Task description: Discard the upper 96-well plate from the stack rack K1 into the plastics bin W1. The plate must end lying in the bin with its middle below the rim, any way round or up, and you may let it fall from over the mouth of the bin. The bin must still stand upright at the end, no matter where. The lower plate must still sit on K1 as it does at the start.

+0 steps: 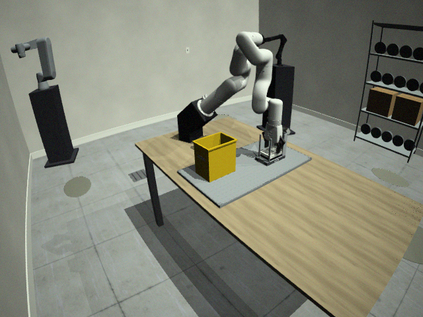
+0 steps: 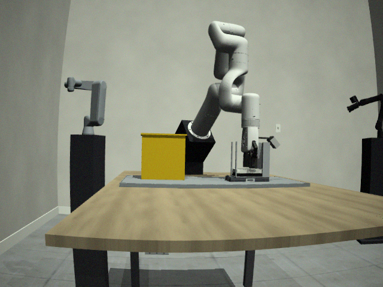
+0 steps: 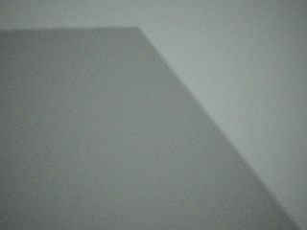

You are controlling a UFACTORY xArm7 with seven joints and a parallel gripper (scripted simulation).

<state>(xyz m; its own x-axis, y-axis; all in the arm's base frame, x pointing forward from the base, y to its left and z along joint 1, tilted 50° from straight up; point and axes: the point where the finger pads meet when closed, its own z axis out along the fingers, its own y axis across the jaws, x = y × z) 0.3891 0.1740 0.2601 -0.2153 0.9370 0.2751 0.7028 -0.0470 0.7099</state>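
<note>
My hand is 2 cm above the white 96-well plate. From my hand the other things lie so: yellow plastics bin W1: 2 cm ahead, 35 cm to the right, 3 cm above; dark plate: 3 cm below.
</note>
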